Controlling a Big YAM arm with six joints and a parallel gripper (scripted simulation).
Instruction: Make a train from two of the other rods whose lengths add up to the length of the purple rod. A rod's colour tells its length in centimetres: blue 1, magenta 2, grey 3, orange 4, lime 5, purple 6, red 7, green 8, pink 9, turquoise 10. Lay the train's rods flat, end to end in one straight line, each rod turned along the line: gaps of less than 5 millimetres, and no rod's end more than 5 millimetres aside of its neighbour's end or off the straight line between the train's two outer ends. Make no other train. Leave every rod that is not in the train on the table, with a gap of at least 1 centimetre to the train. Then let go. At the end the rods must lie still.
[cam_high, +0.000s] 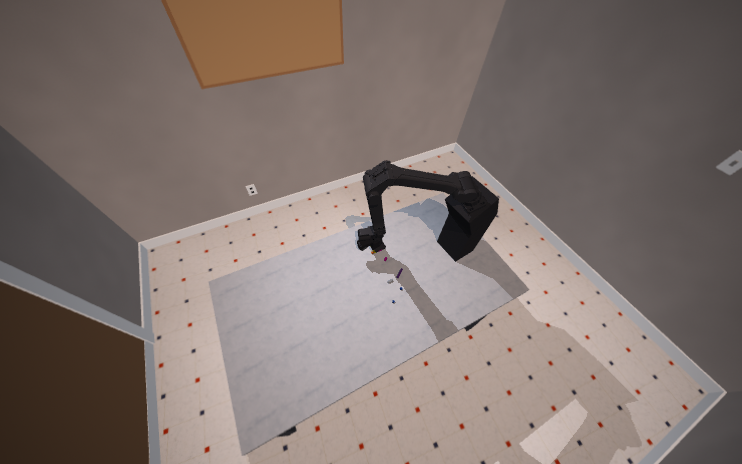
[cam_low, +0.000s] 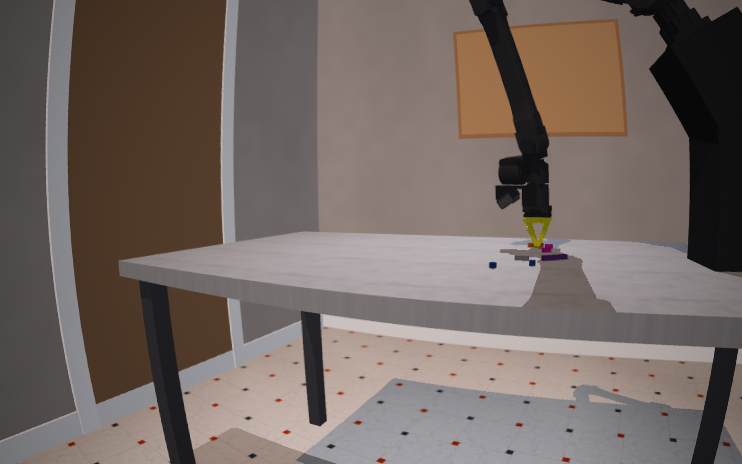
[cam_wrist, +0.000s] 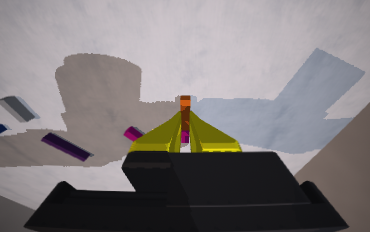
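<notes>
The orange rod is 10 mm below my hand. From my hand the other things lie so: grey rod: 200 mm to the left, 20 mm behind, 10 mm below; then purple rod: 170 mm to the left, 80 mm behind, 10 mm below.
</notes>
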